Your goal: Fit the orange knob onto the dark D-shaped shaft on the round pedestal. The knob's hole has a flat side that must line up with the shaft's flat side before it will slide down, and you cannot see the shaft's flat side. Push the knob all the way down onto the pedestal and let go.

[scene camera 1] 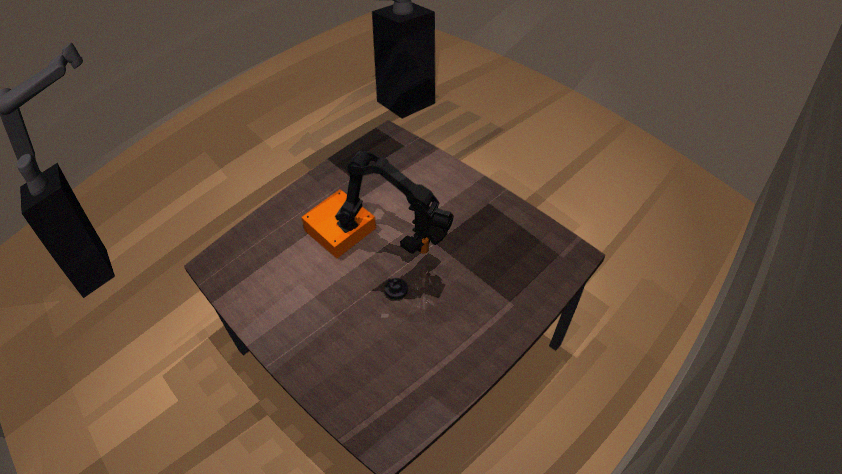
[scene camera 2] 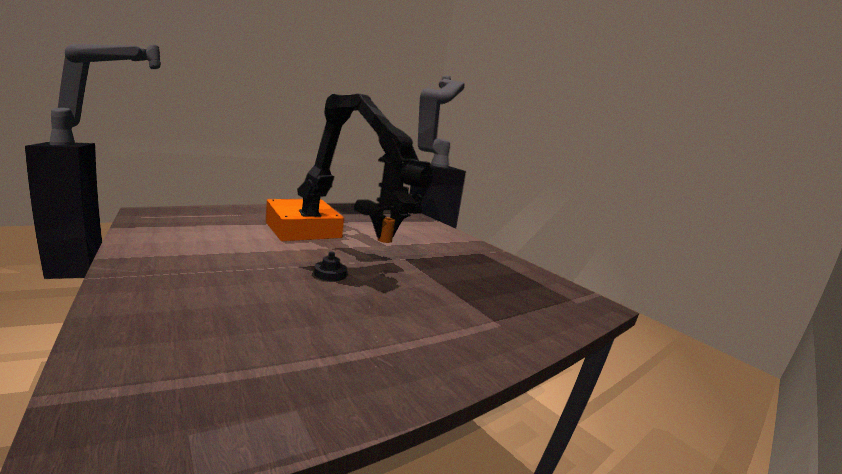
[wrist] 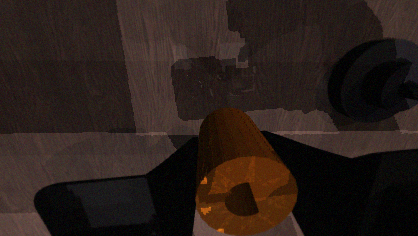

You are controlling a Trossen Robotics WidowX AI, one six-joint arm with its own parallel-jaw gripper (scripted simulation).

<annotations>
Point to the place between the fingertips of the gripper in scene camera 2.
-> At 385,237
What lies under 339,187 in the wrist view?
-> The gripper.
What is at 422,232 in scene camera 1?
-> The gripper.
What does the gripper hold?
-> An orange knob.
</annotations>
